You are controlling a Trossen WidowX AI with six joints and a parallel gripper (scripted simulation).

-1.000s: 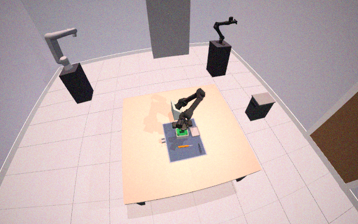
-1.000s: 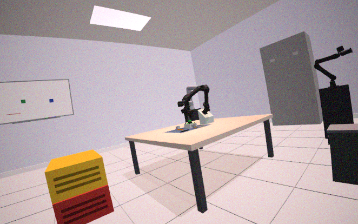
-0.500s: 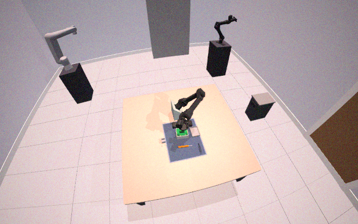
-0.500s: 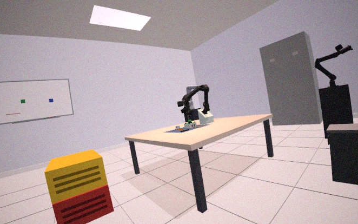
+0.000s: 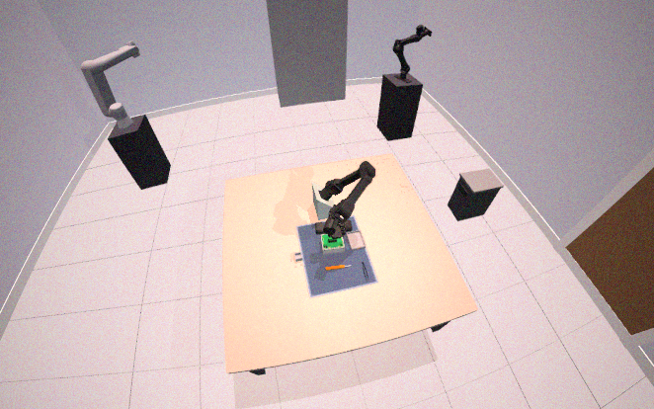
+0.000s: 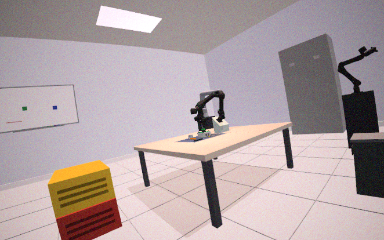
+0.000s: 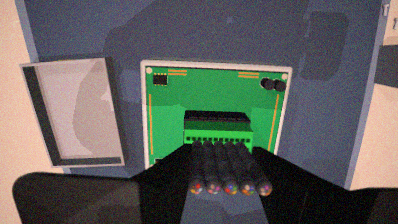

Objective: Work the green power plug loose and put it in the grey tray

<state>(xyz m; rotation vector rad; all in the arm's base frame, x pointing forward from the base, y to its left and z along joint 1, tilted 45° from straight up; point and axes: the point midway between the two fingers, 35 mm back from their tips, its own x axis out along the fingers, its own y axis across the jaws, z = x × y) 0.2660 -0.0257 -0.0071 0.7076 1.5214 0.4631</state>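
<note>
Right now the green power plug is 20 mm below my gripper tip. Also, from my gripper tip: blue mat (110 mm below, 50 mm ahead).
</note>
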